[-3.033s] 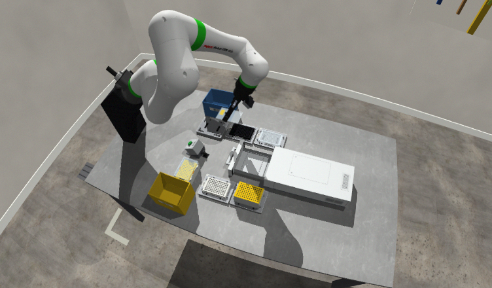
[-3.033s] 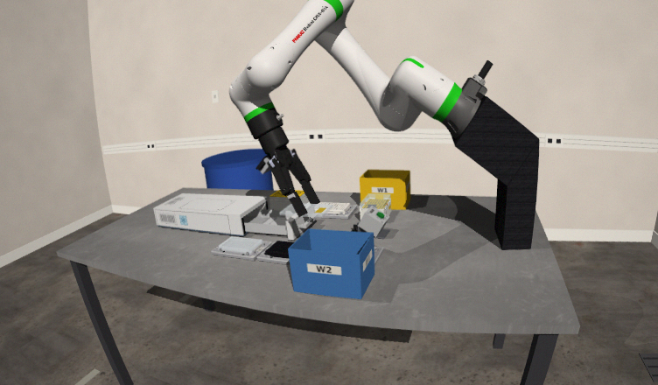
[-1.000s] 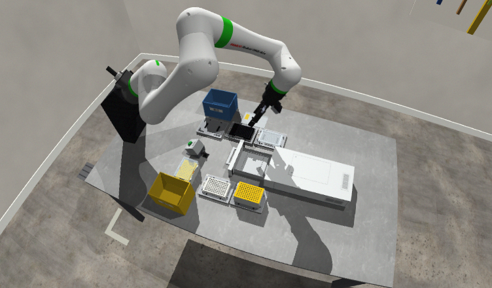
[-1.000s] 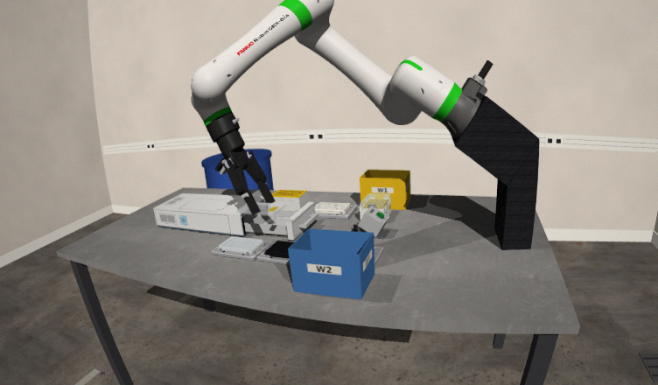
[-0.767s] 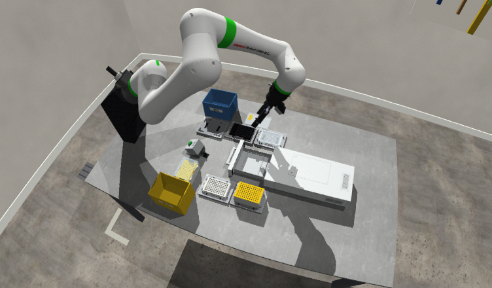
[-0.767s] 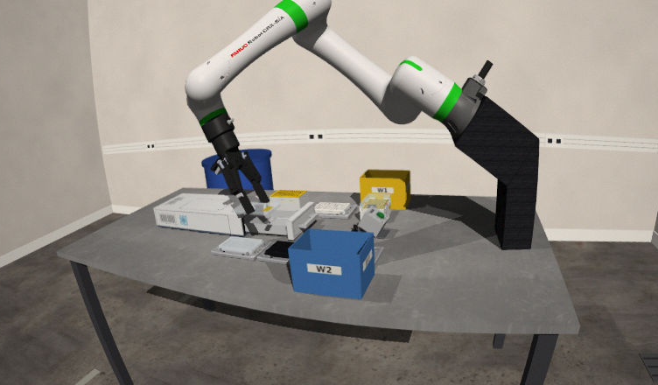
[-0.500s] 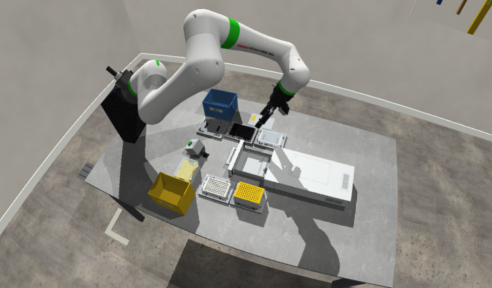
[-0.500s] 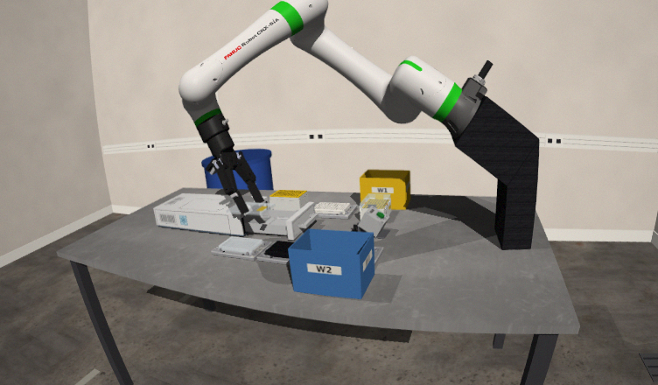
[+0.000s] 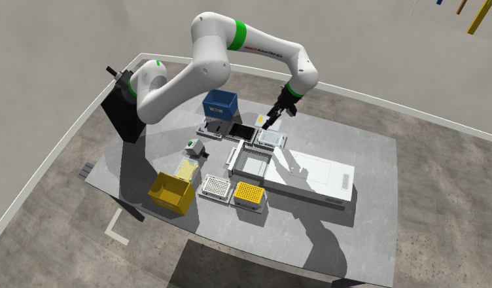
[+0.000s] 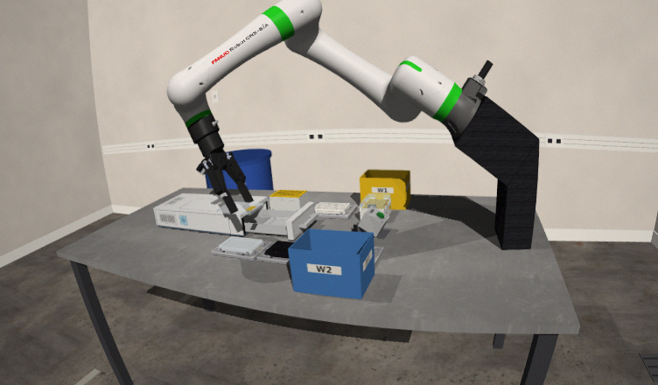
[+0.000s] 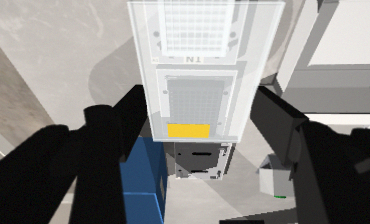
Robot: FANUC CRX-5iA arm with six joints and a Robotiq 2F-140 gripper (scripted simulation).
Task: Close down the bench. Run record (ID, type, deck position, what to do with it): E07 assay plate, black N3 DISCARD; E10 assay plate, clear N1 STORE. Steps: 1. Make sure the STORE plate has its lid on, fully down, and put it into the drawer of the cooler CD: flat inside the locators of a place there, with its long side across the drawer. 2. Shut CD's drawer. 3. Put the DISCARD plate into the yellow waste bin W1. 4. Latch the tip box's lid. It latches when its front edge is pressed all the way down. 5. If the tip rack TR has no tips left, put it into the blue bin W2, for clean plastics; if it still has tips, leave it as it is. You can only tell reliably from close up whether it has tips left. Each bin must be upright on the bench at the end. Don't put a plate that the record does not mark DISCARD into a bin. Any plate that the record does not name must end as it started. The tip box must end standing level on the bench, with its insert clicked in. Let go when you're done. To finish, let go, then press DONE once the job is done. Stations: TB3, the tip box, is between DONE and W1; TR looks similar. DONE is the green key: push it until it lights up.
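Now: hand 150 mm above the clear plate and 20 mm short of it. The rest, counted from my hand: clear lid 20 mm below; then cooler drawer 190 mm to the right, 130 mm below, 30 mm behind; then black assay plate 150 mm below, 150 mm behind, 30 mm to the left.
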